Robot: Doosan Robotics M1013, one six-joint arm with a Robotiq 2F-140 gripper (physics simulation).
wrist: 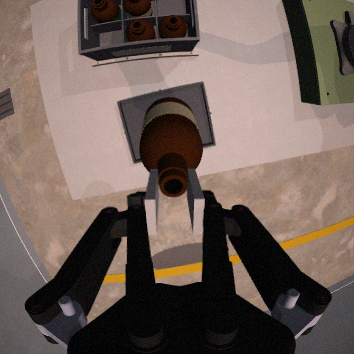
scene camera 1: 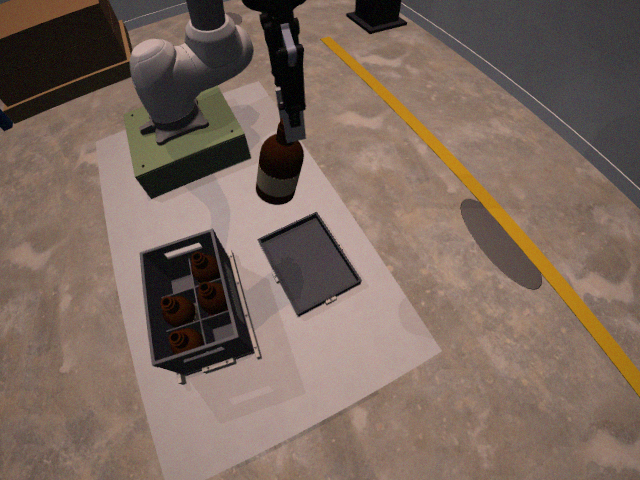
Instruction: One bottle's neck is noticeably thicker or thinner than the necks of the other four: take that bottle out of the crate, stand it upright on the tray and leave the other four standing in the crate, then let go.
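Frame: origin at the arm's base, x ahead, y left, z up, level; centimetres.
Where they show: gripper, fingertip midpoint: (wrist: 172, 182) (scene camera 1: 293, 131); arm's base, origin of the base link: (wrist: 352, 48) (scene camera 1: 178, 121).
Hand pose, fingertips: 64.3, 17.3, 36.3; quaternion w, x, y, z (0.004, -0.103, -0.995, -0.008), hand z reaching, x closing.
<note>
Each offset is from my fingertips to the top centre of the thing, as dx, dy, dz. "spot": to the spot under its first point. Level surfaces: height alone.
My gripper (scene camera 1: 290, 129) (wrist: 172, 182) is shut on the neck of a brown bottle with a pale label band @(-0.5, -2.5, +2.5) (scene camera 1: 279, 167) (wrist: 171, 137). The bottle hangs nearly upright, raised in the air. In the wrist view it overlaps the dark flat tray @(spot: +2.3, +5.8, -46.6) (scene camera 1: 330, 258) (wrist: 134, 145); its shadow falls on the tray in the scene view. The dark divided crate @(+1.3, -30.4, -29.6) (scene camera 1: 242, 338) (wrist: 140, 50) stands on the white mat beside the tray. Brown bottles @(-6.4, -25.3, -30.9) (scene camera 1: 204, 265) @(+1.9, -26.2, -30.9) (scene camera 1: 210, 297) @(+1.1, -35.2, -30.9) (scene camera 1: 177, 310) @(+9.6, -35.7, -30.9) (scene camera 1: 185, 339) (wrist: 173, 27) (wrist: 140, 30) stand in several of its compartments.
The white mat @(dz -47.1) (scene camera 1: 351, 356) (wrist: 250, 120) lies under crate and tray. The green robot base block (scene camera 1: 191, 165) (wrist: 300, 60) stands at the mat's far end. A large brown open box (scene camera 1: 67, 82) stands at the far left. A yellow floor line (scene camera 1: 465, 175) (wrist: 320, 232) runs past the mat.
</note>
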